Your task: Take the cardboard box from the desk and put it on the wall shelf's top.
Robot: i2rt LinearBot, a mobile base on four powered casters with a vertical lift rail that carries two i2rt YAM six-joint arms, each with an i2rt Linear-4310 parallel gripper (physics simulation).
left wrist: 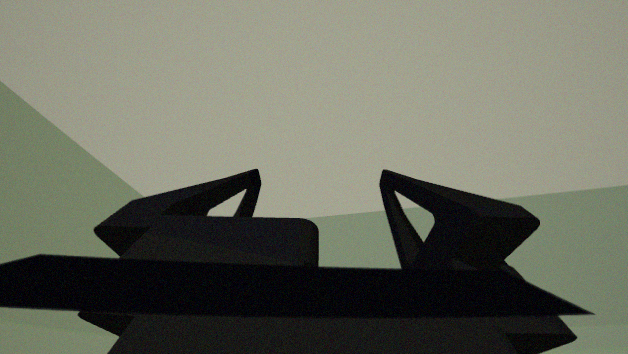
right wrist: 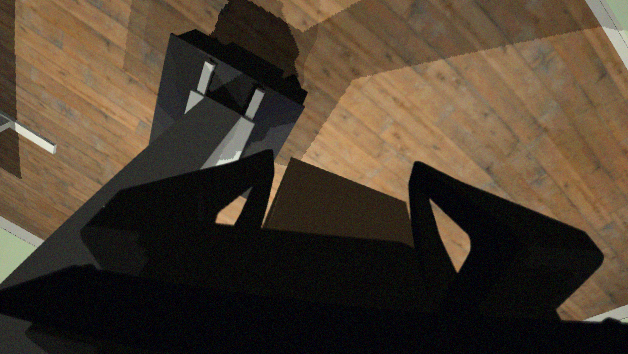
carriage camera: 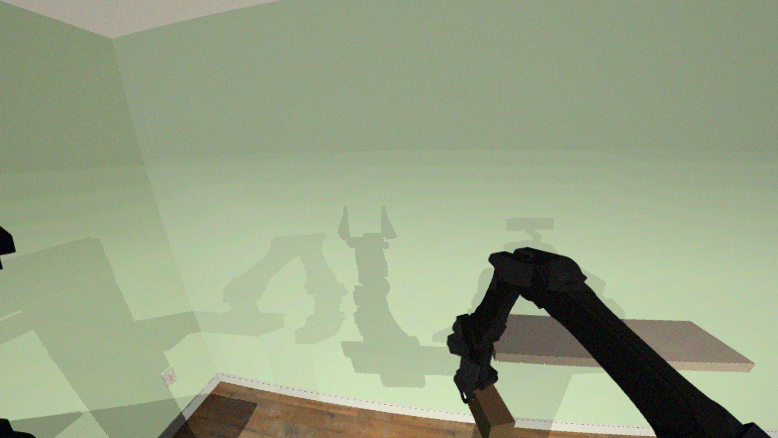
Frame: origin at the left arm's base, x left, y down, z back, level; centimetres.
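Seen in the pictures: left gripper, fingertip midpoint: point(left wrist: 319, 176); right gripper, fingertip midpoint: point(right wrist: 341, 166) point(carriage camera: 472, 396).
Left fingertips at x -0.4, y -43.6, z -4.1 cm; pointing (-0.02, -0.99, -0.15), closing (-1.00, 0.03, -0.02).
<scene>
A point is followed by its place in that frame.
The brown cardboard box point(carriage camera: 494, 410) @(x -60.0, y 19.7, z -28.3 cm) point(right wrist: 342, 202) @(x -58.9, y 25.7, z -36.2 cm) hangs tilted at the bottom of the carriage view, right of centre, and shows between the fingers in the right wrist view. My right gripper point(carriage camera: 480, 392) @(x -58.4, y 27.5, z -36.7 cm) point(right wrist: 341, 166) @(x -58.4, y 27.5, z -36.7 cm) is shut on it and hides its upper end. The wall shelf point(carriage camera: 680, 340) @(x -171.1, y 42.3, z -62.9 cm), a flat brownish board, is on the far wall at the lower right of the carriage view; my right arm crosses in front of part of it. Its visible top is bare. The box is left of the shelf and lower in the picture. My left gripper point(left wrist: 319, 176) @(x -0.4, y -43.6, z -4.1 cm) is open and empty, pointing towards the ceiling.
My robot's base point(right wrist: 170, 100) @(x -14.6, y 107.4, z 22.9 cm) stands on the wooden floor point(carriage camera: 304, 416) @(x 29.5, y 137.3, z -91.8 cm) point(right wrist: 450, 115) @(x -119.5, y 137.3, z -20.2 cm) in the right wrist view. A white desk foot point(right wrist: 35, 137) shows at that view's left edge. A wall socket point(carriage camera: 169, 376) @(x 115.4, y 96.3, z -88.2 cm) is at the lower left of the carriage view, near the room corner. Arm shadows fall on the wall.
</scene>
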